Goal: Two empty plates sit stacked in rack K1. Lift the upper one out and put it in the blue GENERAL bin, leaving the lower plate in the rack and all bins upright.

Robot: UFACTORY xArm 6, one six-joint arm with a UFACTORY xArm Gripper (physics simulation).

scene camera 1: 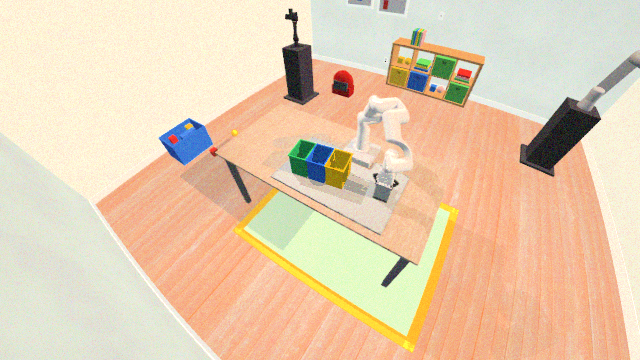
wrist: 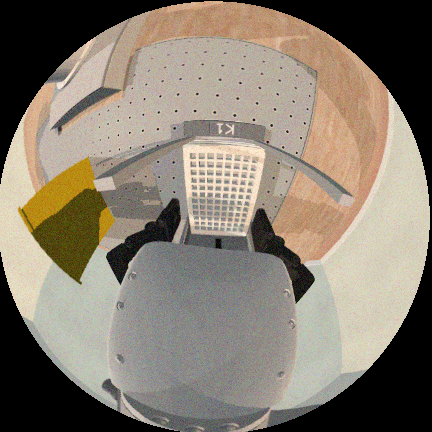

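Seen in the pictures: gripper, fingertip midpoint: (wrist: 216, 213); arm's base, link origin: (scene camera 1: 361, 147).
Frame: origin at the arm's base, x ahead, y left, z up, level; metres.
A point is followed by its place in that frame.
Observation:
Rack K1 (scene camera 1: 383, 193) {x 0.343, y 0.344, z 0.048 m} (wrist: 197, 128) {x 0.205, y 0.281, z -0.015 m} is a grey holder at the right of the grey board. In the wrist view a cream upper plate (wrist: 223, 187) {x 0.266, y 0.324, z 0.007 m} with a grid of square wells lies in it; the lower plate beneath is mostly hidden. My gripper (scene camera 1: 386, 181) {x 0.287, y 0.320, z 0.032 m} (wrist: 216, 213) {x 0.287, y 0.320, z 0.032 m} is open, with one black finger on each side of the rack and plate near one end; nothing is held. The blue GENERAL bin (scene camera 1: 317, 171) {x 0.445, y -0.090, z 0.071 m} stands upright between the green bin (scene camera 1: 299, 166) {x 0.473, y -0.222, z 0.065 m} and the yellow bin (scene camera 1: 337, 175) {x 0.416, y 0.048, z 0.094 m} (wrist: 65, 192) {x 0.279, y 0.056, z 0.048 m}; the blue bin cannot be made out in the wrist view.
The bins stand left of the rack on the perforated grey board (scene camera 1: 370, 220) {x 0.511, y 0.355, z -0.032 m} (wrist: 220, 75) {x 0.123, y 0.294, z -0.032 m}. The arm's base (scene camera 1: 364, 156) {x 0.076, y 0.070, z 0.003 m} is behind them. Two thin grey bars spread sideways by the rack's labelled end in the wrist view. A yellow ball (scene camera 1: 234, 133) lies near the table's far left.

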